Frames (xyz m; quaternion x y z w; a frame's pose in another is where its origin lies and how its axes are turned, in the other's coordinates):
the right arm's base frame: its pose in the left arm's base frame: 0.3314 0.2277 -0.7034 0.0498 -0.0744 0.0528 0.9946
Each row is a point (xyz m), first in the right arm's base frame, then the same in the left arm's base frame.
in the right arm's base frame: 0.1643 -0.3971 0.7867
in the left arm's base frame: 0.4253 -0.2333 0.0597
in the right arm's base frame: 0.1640 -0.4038 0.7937
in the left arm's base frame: 0.4248 -0.2407 0.0659
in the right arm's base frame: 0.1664 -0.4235 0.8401
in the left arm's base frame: 0.4227 -0.2649 0.1101
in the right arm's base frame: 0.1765 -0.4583 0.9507
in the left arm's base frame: 0.4208 -0.3102 0.2173
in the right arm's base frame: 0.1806 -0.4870 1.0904
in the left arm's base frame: 0.4081 -0.3531 0.3528
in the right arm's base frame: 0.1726 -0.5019 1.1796
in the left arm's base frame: 0.3892 -0.3782 0.4380
